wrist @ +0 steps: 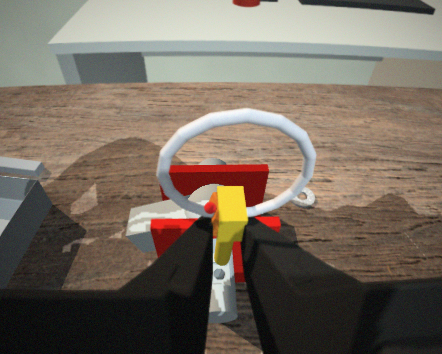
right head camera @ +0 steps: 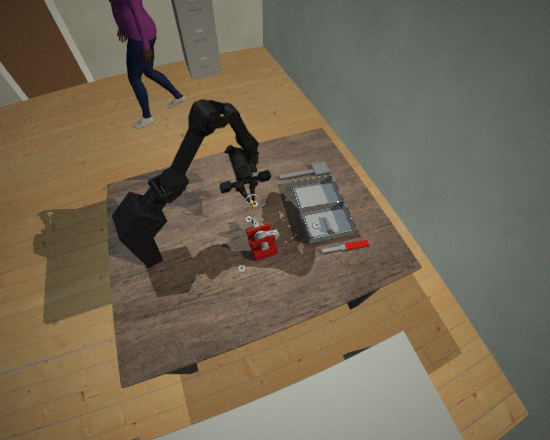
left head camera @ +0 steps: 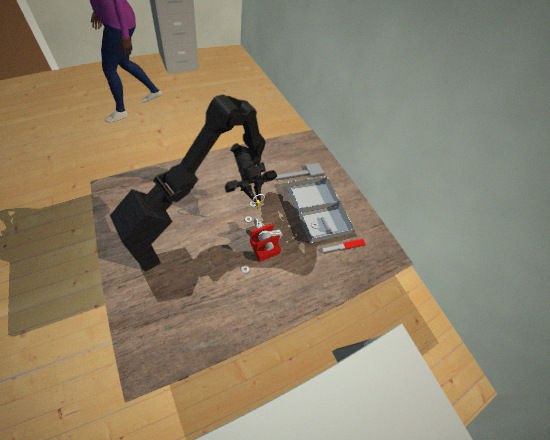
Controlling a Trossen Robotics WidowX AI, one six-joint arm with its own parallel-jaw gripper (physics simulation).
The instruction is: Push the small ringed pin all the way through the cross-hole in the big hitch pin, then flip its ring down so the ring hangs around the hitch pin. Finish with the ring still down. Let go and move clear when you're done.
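Frame: origin at the arm's base, x ahead, y left, z up, level; metres.
Where they show: gripper, between the fingertips: (wrist: 226,227) (right head camera: 252,204) (left head camera: 258,204); arm's base, origin of its link: (right head camera: 148,206) (left head camera: 152,205).
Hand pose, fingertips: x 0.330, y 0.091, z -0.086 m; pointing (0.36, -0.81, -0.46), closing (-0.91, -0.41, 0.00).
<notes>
Each offset is from my fingertips to the centre of the thing. "spot": to the spot under its first point.
My gripper (left head camera: 257,198) (right head camera: 252,196) (wrist: 226,227) is shut on the small ringed pin @(dy +0.000, dx -0.001, dz +0.011 m) (left head camera: 258,204) (right head camera: 252,203) (wrist: 231,205) by its yellow head. Its pale ring @(spot: dy +0.003, dx -0.004, dz +0.052 m) (wrist: 245,116) stands up above the head in the wrist view, and its yellow shank points downward. The big hitch pin @(spot: dy -0.021, dx +0.009, dz -0.099 m) (left head camera: 258,223) (right head camera: 255,224) (wrist: 223,300) runs through the red bracket @(dy -0.060, dx +0.042, dz -0.126 m) (left head camera: 269,253) (right head camera: 266,253) (wrist: 220,172), its end sticking out toward the gripper. The cross-hole @(spot: dy -0.028, dx +0.011, dz -0.103 m) (wrist: 219,273) shows on that end, just below the shank's tip in the wrist view. The small pin is above the hitch pin and apart from it.
Washers @(dy +0.041, dx -0.029, dz -0.171 m) (left head camera: 248,219) @(dy -0.182, dx -0.032, dz -0.171 m) (left head camera: 245,269) (right head camera: 242,268) (wrist: 304,197) lie near the bracket. A grey two-compartment tray @(dy +0.112, dx +0.281, dz -0.152 m) (left head camera: 307,239) (right head camera: 310,240) (wrist: 30,215) stands beside it. A grey hammer-like tool @(dy +0.325, dx +0.207, dz -0.165 m) (left head camera: 314,170) (right head camera: 320,169) and a red-handled tool @(dy -0.069, dx +0.374, dz -0.167 m) (left head camera: 354,244) (right head camera: 357,245) lie at the tray's ends.
</notes>
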